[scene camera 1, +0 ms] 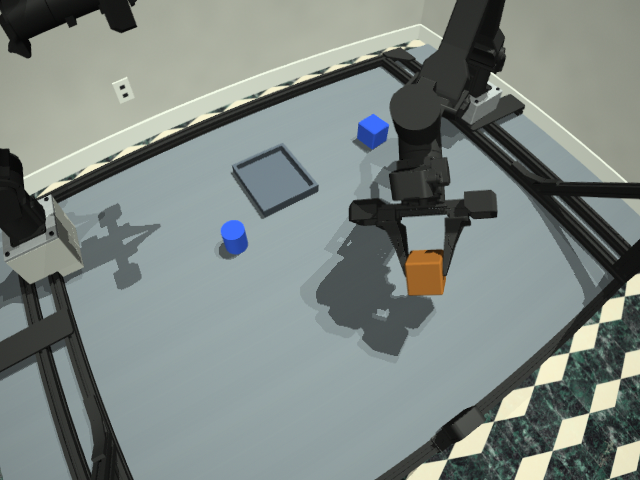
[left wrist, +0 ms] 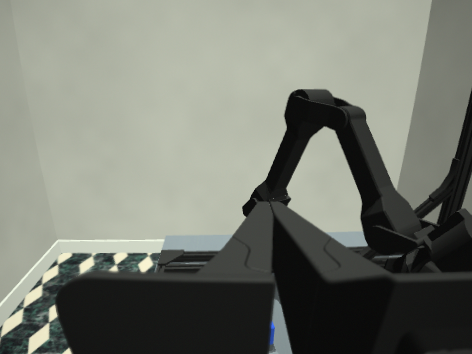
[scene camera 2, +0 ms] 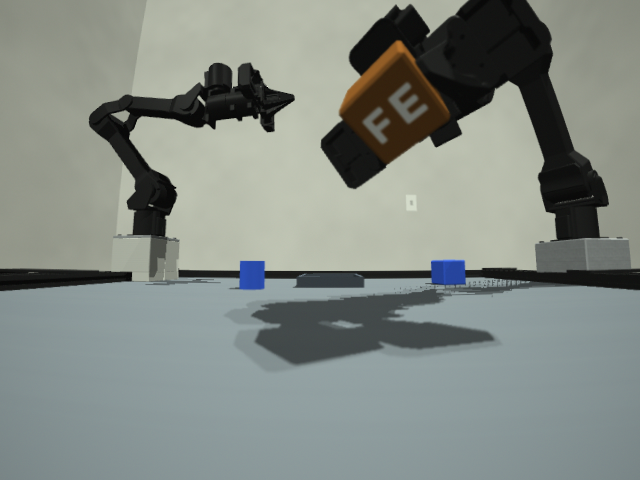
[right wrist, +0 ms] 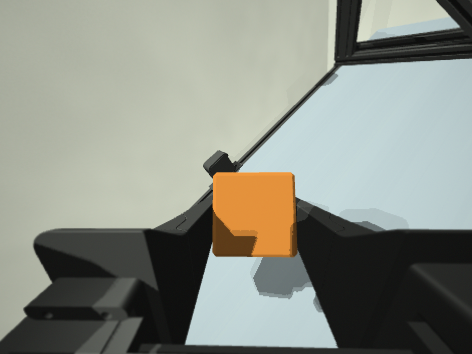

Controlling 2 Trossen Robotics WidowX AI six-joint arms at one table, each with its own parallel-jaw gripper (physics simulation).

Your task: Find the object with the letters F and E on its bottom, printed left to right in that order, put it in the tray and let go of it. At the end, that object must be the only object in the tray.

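Places are measured from the left arm's base along level axes (x ahead, y left, z up), in metres.
Pixels of known places: left gripper, fingertip midpoint: (left wrist: 267,212) (scene camera 2: 294,97); right gripper, fingertip midpoint: (scene camera 1: 425,276) (scene camera 2: 387,98) (right wrist: 251,201); left arm's base, origin of the base link: (scene camera 1: 27,226) (scene camera 2: 148,237); right arm's base, origin of the base link: (scene camera 1: 472,85) (scene camera 2: 578,241).
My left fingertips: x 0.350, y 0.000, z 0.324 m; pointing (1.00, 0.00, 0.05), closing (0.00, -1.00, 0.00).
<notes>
Ahead of a thing's pixels: the offset from my left fingertips to its top centre.
An orange cube {0.144 m ahead, 0.388 m right, 0.251 m down} (scene camera 1: 424,274) (scene camera 2: 395,105) (right wrist: 254,215) is held high above the table. In scene camera 2 its exposed face carries pale letters, F then E, reading left to right on a rising slant. My right gripper (scene camera 1: 425,272) (right wrist: 251,201) is shut on this cube, one finger on each side. My left gripper (scene camera 2: 292,97) (left wrist: 267,212) is shut and empty, raised high at the left, its fingertips together. The dark square tray {0.084 m ahead, 0.044 m right, 0.406 m down} (scene camera 1: 292,202) (scene camera 2: 329,281) stands on the table and is empty in scene camera 1.
A blue cylinder {0.035 m back, 0.141 m right, 0.380 m down} (scene camera 1: 234,237) (scene camera 2: 252,274) stands near the tray's left corner. A blue cube {0.307 m ahead, 0.036 m right, 0.379 m down} (scene camera 1: 372,131) (scene camera 2: 448,272) lies right of the tray, near the right arm. Their undersides are hidden. Dark frame rails (scene camera 1: 222,118) edge the table.
</notes>
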